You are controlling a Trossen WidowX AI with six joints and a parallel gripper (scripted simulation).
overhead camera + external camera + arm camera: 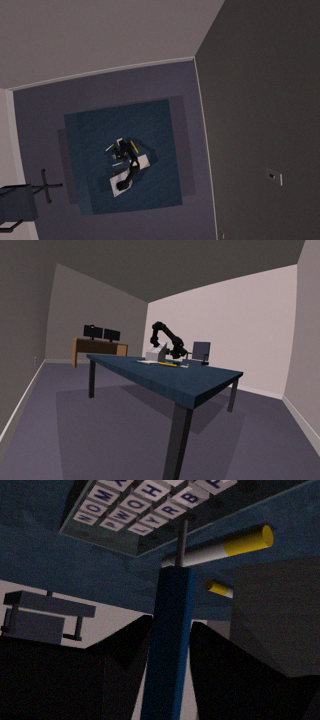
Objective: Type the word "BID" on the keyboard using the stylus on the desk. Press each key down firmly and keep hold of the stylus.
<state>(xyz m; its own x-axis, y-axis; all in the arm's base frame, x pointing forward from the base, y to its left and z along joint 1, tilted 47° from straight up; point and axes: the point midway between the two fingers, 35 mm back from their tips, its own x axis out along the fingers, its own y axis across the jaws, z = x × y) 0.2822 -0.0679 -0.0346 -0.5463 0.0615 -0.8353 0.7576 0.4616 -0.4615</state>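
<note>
My gripper tip is 10 mm above the blue stylus. The rest, counted from my gripper tip: I key: 70 mm below, 20 mm to the right, 20 mm ahead; then grey stylus tip: 50 mm below; then D key: 70 mm below, 40 mm to the right, 10 mm ahead.
</note>
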